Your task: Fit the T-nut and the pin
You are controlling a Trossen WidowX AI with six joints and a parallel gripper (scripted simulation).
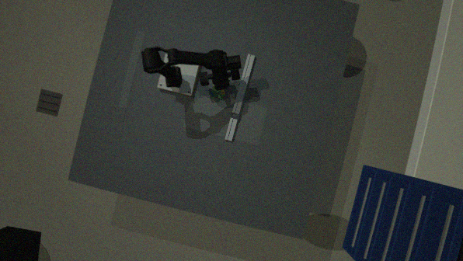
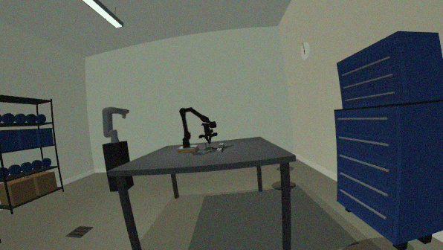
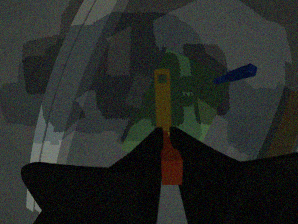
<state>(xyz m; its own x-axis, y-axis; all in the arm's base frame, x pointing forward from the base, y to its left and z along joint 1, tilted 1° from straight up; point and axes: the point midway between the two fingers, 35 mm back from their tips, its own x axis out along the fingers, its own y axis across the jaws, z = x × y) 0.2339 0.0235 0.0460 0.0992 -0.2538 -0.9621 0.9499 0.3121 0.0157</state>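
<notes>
Now: the green tray 40 mm below my gripper tip, 30 mm to the right of it and 20 mm behind it. The rest, counted from my gripper tip: brass T-nut 20 mm to the right, 10 mm ahead; then blue pin 60 mm to the right, 40 mm behind, 20 mm below.
</notes>
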